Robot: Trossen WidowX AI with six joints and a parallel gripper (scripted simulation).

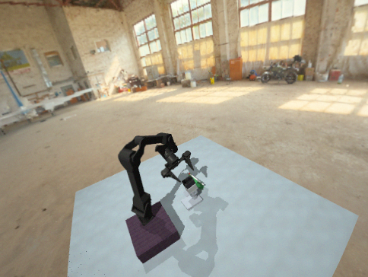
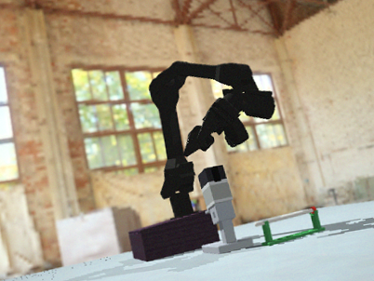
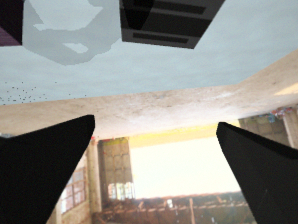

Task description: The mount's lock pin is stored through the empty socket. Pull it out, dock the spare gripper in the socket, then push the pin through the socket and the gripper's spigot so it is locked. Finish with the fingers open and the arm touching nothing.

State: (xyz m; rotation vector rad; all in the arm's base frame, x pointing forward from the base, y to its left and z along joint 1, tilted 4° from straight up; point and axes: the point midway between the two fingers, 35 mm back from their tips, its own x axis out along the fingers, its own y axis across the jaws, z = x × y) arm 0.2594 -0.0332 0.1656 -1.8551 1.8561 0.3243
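My gripper tip is now 21 cm above the green rack, 14 cm short of it and 12 cm to the right of it. Also, from my gripper tip: grey mount: 19 cm below, 3 cm to the left, 2 cm ahead; spare gripper: 11 cm below, 2 cm to the left, 2 cm ahead.
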